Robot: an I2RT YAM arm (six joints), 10 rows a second.
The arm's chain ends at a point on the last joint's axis. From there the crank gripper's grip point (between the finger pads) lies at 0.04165 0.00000 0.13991 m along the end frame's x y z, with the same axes.
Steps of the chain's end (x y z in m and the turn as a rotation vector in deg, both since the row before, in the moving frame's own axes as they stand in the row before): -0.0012 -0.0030 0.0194 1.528 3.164 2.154; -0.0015 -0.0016 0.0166 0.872 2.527 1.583; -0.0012 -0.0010 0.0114 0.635 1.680 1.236; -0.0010 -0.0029 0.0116 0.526 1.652 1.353; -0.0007 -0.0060 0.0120 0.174 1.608 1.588; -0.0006 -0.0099 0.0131 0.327 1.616 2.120; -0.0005 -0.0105 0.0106 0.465 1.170 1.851; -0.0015 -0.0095 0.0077 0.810 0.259 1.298
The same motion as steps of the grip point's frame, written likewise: 0.0065 -0.0050 0.0169 1.528 3.164 2.154; 0.0046 -0.0025 0.0146 0.872 2.527 1.583; 0.0029 -0.0016 0.0101 0.635 1.680 1.236; 0.0030 -0.0031 0.0103 0.526 1.652 1.353; 0.0032 -0.0052 0.0108 0.174 1.608 1.588; 0.0033 -0.0091 0.0119 0.327 1.616 2.120; 0.0023 -0.0102 0.0097 0.465 1.170 1.851; -0.0009 -0.0105 0.0075 0.810 0.259 1.298
